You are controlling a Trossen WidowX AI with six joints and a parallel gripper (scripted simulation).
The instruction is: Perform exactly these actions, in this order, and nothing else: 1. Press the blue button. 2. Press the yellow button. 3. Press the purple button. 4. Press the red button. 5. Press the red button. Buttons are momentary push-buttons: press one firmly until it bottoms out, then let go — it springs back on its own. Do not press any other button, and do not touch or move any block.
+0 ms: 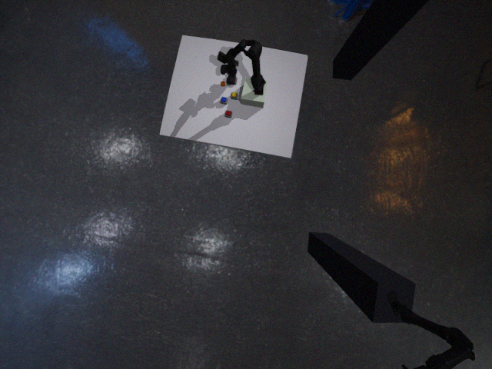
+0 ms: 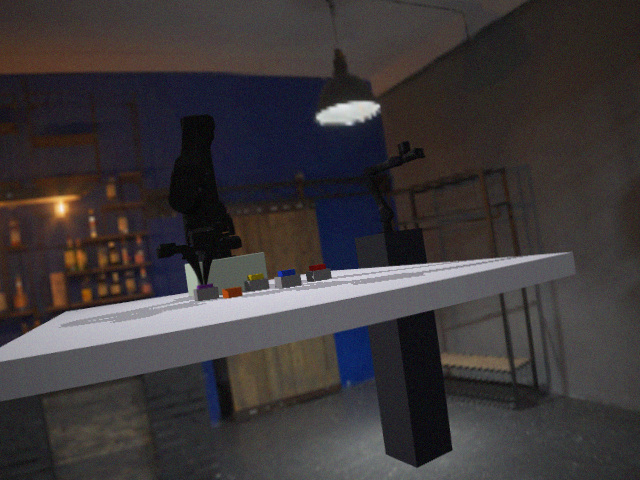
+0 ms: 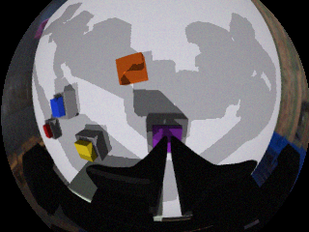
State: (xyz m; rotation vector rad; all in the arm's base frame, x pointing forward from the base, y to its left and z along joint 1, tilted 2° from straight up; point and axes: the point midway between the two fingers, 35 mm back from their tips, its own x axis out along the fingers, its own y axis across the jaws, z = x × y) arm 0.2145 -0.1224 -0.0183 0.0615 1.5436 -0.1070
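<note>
Right now the purple button is 1 cm below my gripper tip. Round my gripper tip: orange block 8 cm ahead, 3 cm to the left, 2 cm below; yellow button 2 cm behind, 14 cm to the left; blue button 6 cm ahead, 18 cm to the left.
</note>
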